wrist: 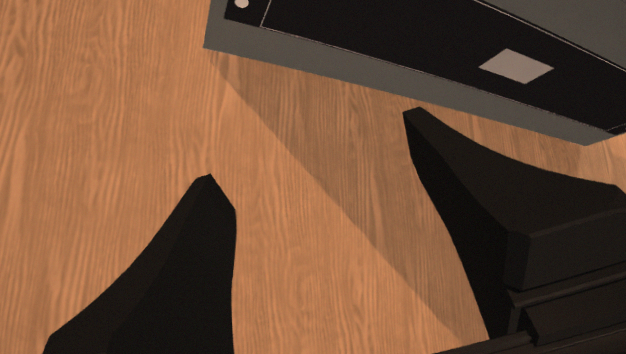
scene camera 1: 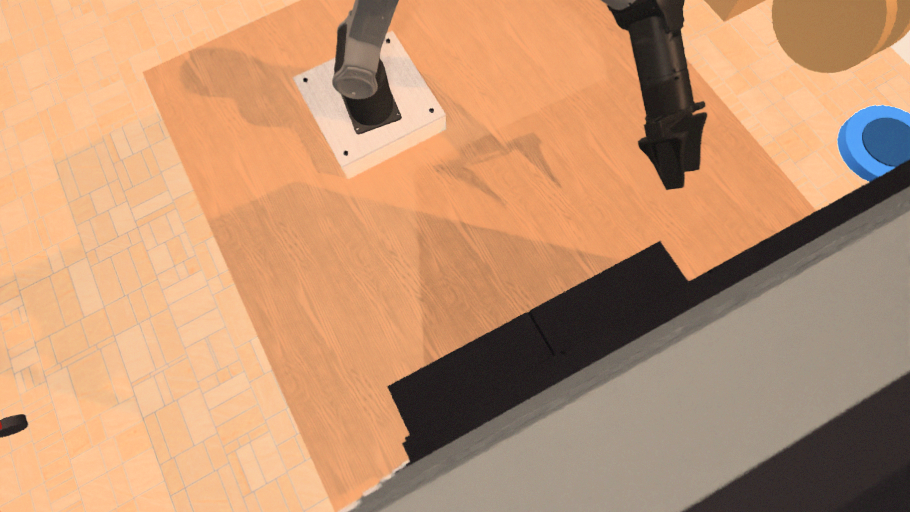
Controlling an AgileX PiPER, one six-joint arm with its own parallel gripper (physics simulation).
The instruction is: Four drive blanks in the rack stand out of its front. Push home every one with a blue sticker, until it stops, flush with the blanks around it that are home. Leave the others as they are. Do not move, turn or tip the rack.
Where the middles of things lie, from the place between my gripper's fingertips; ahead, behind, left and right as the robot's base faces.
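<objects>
Yellow-stickered blank (scene camera 1: 614, 293): my gripper 170 mm short of it, 250 mm to the left of it, 250 mm below it.
</objects>
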